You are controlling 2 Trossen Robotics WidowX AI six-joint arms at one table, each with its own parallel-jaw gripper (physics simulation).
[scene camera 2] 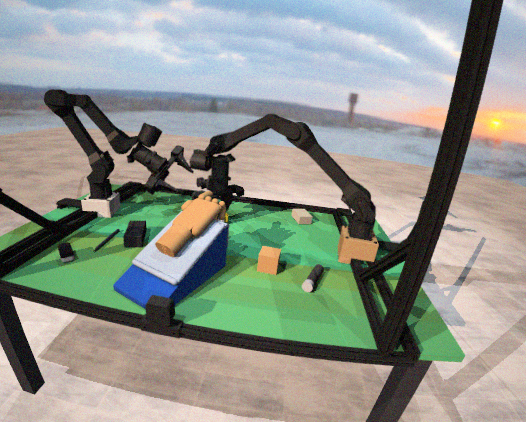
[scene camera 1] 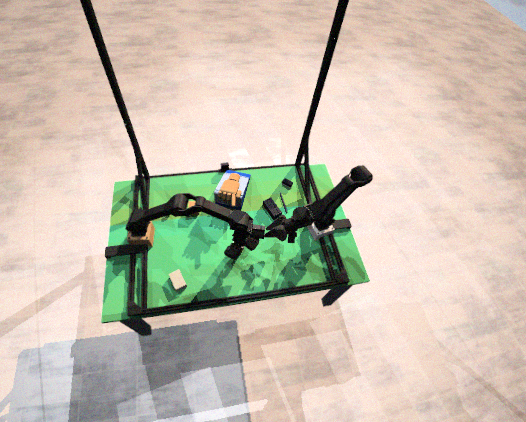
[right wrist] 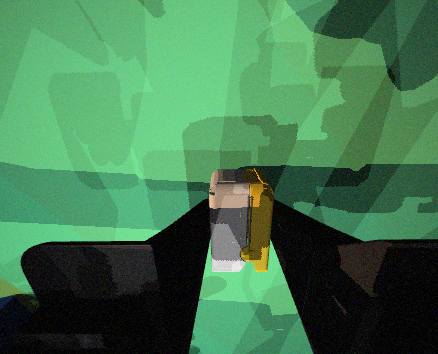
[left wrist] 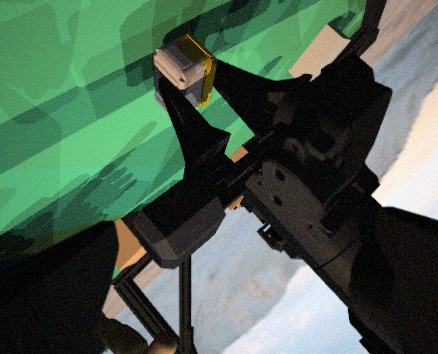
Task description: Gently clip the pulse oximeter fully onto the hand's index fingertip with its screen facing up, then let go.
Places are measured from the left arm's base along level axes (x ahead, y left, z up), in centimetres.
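Where they show: left gripper, fingertip midpoint: (scene camera 2: 186, 182) (left wrist: 247, 227); right gripper, fingertip midpoint: (scene camera 1: 239, 247) (right wrist: 238, 205) (left wrist: 180, 69); left arm's base at its link origin: (scene camera 2: 100, 196) (scene camera 1: 321, 224); right arm's base at its link origin: (scene camera 2: 359, 234) (scene camera 1: 139, 230).
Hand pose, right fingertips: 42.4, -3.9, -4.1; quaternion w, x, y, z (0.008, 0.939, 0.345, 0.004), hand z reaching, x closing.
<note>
Things, the pixels of their top centre, and the offset from my right fingertips, as dx, dy, dz. "spot": a spot on its surface instead.
- pulse oximeter at its top centre: (right wrist: 241, 238) (left wrist: 199, 95) +0.5, -0.5, +2.1
- white pad at a spot on its surface: (scene camera 2: 150, 260) spot: -14.2, -36.7, +4.4
- blue wedge at a spot on its surface: (scene camera 2: 202, 275) spot: -2.6, -36.2, +0.6
- black box at its top centre: (scene camera 2: 135, 228) (scene camera 1: 272, 206) -24.2, -15.3, +1.7
- thin dark rod at its top centre: (scene camera 2: 106, 238) -32.2, -18.0, -0.9
- small black block at its top centre: (scene camera 2: 64, 246) -39.2, -28.1, +1.5
- orange cube at its top centre: (left wrist: 139, 254) (scene camera 2: 270, 251) +14.0, -28.5, +3.2
- dark cylinder at its top centre: (scene camera 2: 314, 272) +24.6, -34.5, +1.0
- cream block at its top centre: (left wrist: 327, 62) (scene camera 2: 302, 212) (scene camera 1: 177, 279) +31.2, +5.5, +1.2
The pulse oximeter (left wrist: 181, 65) (right wrist: 230, 235), grey-white with a yellow half, is upright between the fingers of my right gripper (left wrist: 180, 69) (right wrist: 238, 205), which is shut on it above the green table. A bit of yellow shows beside the hand's fingers in scene camera 2. The orange hand (scene camera 1: 233, 186) (scene camera 2: 197, 217) lies on a white pad (scene camera 2: 150, 260) on a blue wedge (scene camera 2: 202, 275); its fingertips are partly hidden behind one another in scene camera 2. The oximeter's screen is not distinguishable. My left gripper (scene camera 2: 186, 180) is open and empty, raised close to the right gripper.
A black box (scene camera 1: 273, 208) (scene camera 2: 135, 234), a thin dark rod (scene camera 2: 106, 240) and a small black block (scene camera 2: 65, 252) lie beside the wedge. An orange cube (scene camera 2: 268, 260) and a dark cylinder (scene camera 2: 312, 278) lie on its other side. A cream block (scene camera 1: 177, 280) (scene camera 2: 302, 216) (left wrist: 320, 50) lies farther off.
</note>
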